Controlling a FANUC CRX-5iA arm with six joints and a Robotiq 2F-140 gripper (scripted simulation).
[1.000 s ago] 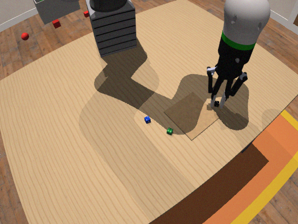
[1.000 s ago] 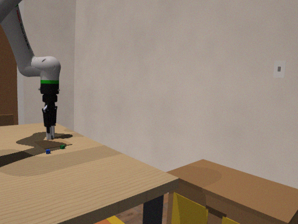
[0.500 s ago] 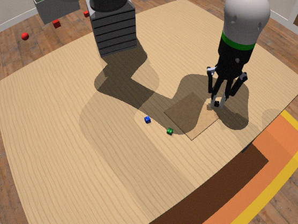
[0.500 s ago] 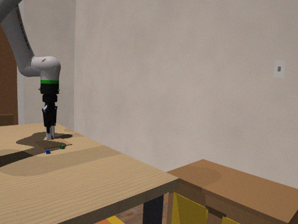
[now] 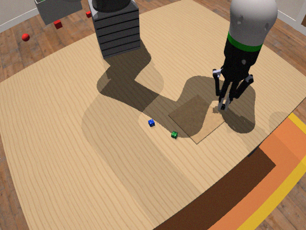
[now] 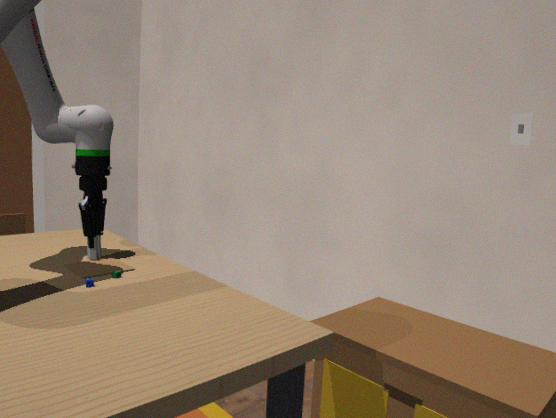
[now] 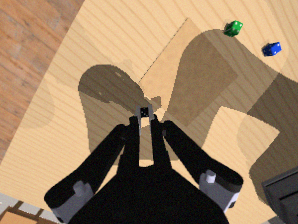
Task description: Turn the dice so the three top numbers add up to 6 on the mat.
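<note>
The black die is 3 cm below my hand. The rest, counted from my hand: green die 20 cm to the right, 3 cm below, 1 cm behind; blue die 24 cm to the right, 8 cm behind, 3 cm below; tan mat 10 cm to the right, 3 cm below, 2 cm behind.
</note>
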